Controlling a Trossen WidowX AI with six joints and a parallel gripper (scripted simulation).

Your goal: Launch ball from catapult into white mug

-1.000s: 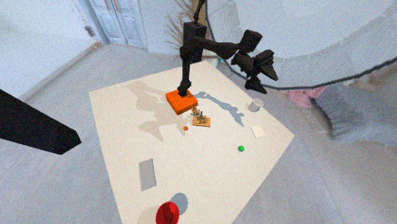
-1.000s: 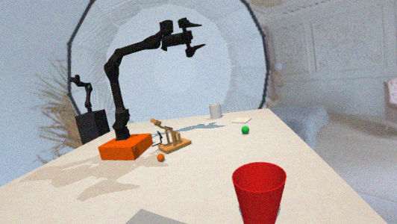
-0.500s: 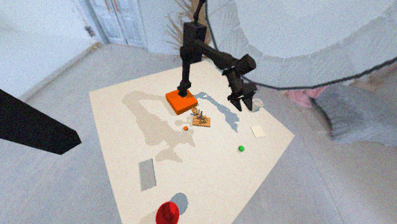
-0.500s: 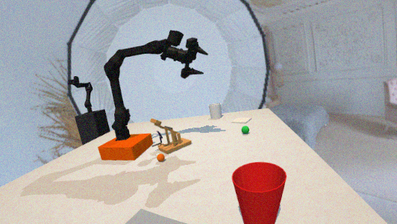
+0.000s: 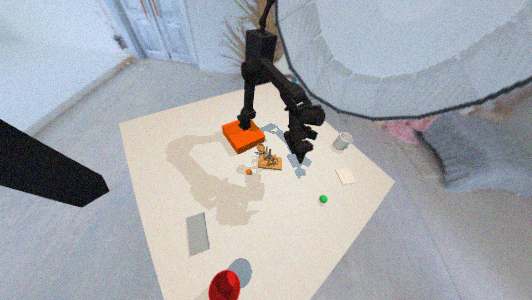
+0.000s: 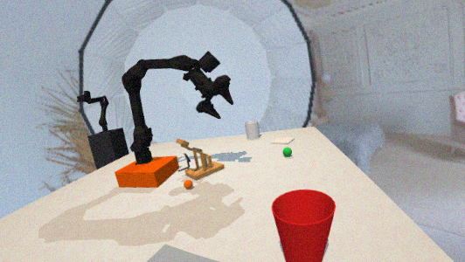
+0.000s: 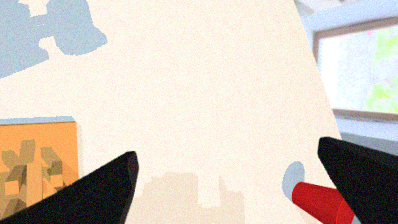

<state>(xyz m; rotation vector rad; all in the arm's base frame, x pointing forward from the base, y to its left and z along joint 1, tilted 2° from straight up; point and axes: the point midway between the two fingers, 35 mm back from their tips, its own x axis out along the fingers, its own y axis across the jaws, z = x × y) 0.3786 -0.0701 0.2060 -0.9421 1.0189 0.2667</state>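
Right now my gripper tip is 16 cm past the catapult, 16 cm above it and 1 cm to the right of it. The rest, counted from my gripper tip: orange ball (22 cm below, 16 cm behind, 11 cm to the right); green ball (23 cm ahead, 21 cm below, 6 cm to the left); white flat pad (30 cm to the left, 27 cm ahead, 23 cm below).
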